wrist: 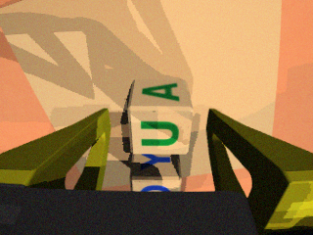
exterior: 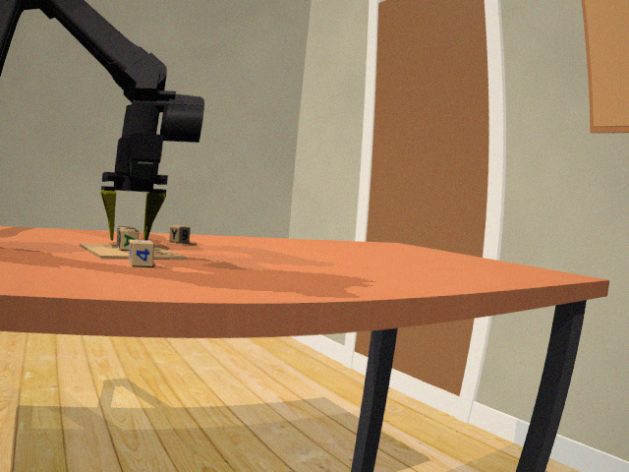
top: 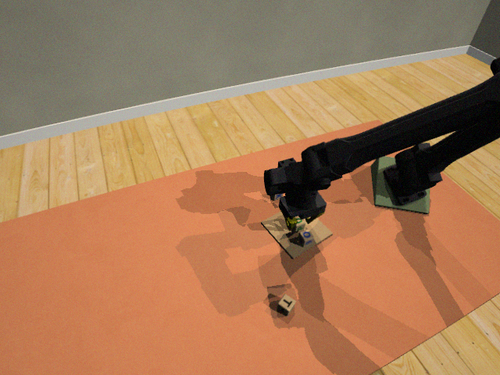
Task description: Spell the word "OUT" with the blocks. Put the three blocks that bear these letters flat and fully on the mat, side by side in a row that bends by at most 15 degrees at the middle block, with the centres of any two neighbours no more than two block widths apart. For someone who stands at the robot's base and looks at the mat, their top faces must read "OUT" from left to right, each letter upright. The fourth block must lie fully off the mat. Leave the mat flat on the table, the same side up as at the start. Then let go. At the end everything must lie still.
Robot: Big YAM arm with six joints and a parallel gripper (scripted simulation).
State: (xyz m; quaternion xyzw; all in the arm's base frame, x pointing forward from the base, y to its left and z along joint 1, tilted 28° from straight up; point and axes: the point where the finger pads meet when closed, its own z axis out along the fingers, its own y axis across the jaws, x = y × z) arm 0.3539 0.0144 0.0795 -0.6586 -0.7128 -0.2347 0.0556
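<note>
Right now the tan mat is 20 mm below my hand. From my hand the other things lie so: O block (40 mm to the left, 10 mm below); then wooden block (130 mm to the right, 20 mm ahead, 10 mm below).
</note>
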